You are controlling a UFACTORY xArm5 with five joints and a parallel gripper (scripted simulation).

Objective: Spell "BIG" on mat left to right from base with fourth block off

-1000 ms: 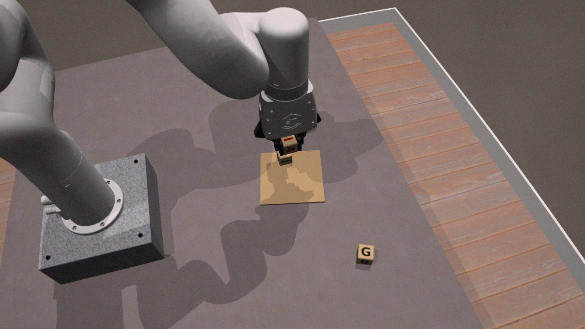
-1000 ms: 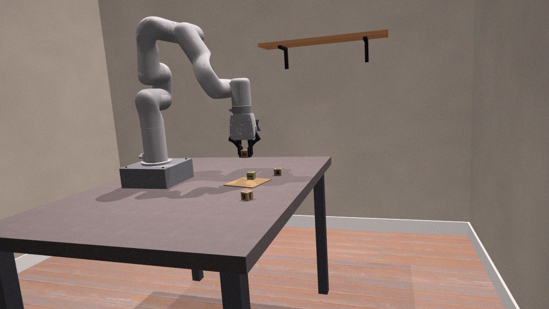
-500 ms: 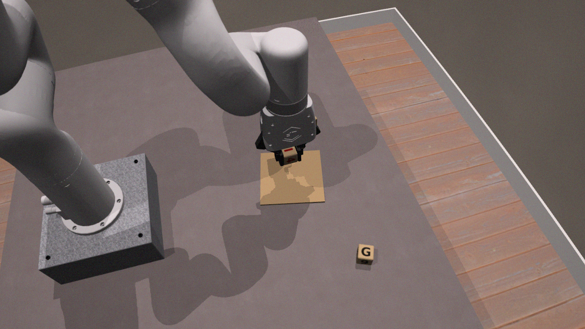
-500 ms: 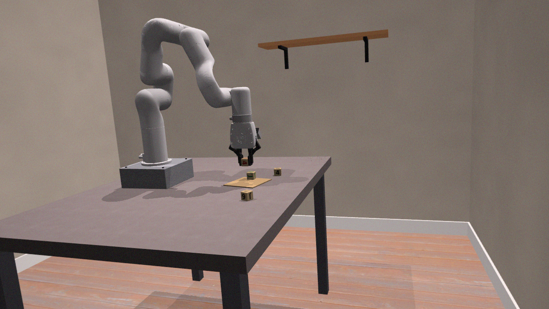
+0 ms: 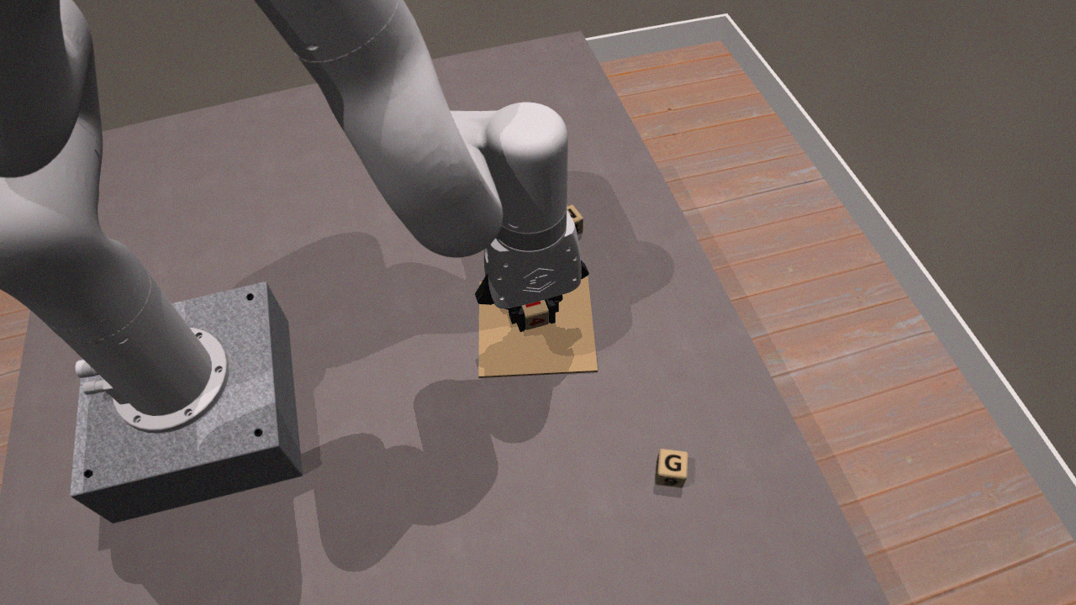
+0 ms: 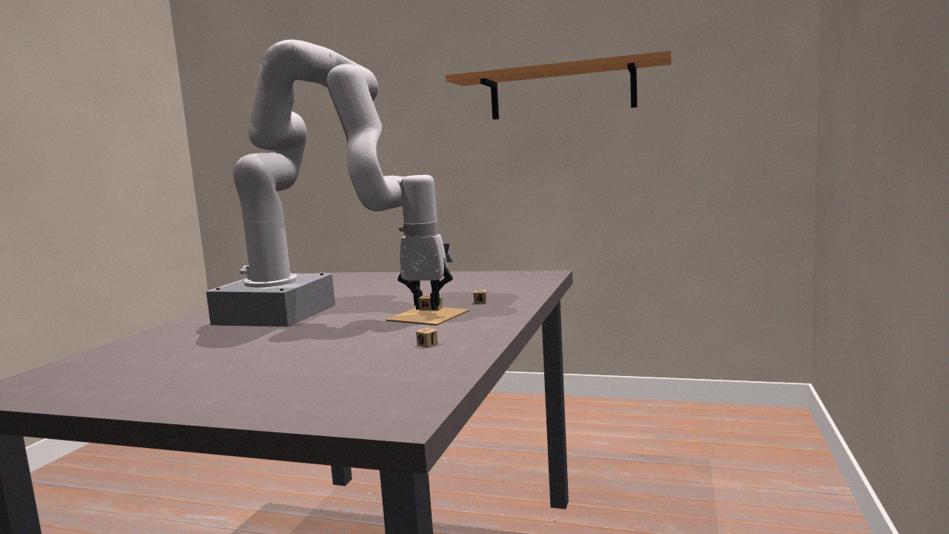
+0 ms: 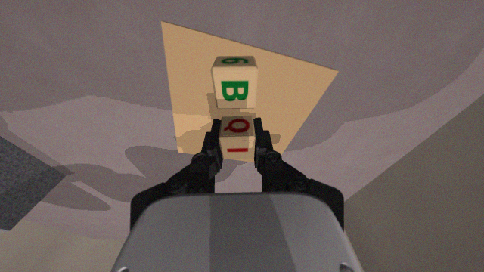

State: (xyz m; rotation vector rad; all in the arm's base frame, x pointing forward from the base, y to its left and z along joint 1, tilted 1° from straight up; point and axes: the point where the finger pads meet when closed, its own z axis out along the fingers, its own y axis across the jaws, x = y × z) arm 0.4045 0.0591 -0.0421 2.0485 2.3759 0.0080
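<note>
Now: hand 40 mm above the tan mat. From my hand the other things lie so: B block: 10 mm behind, 50 mm to the left, 20 mm below; G block: 120 mm ahead, 210 mm to the right, 20 mm below.
</note>
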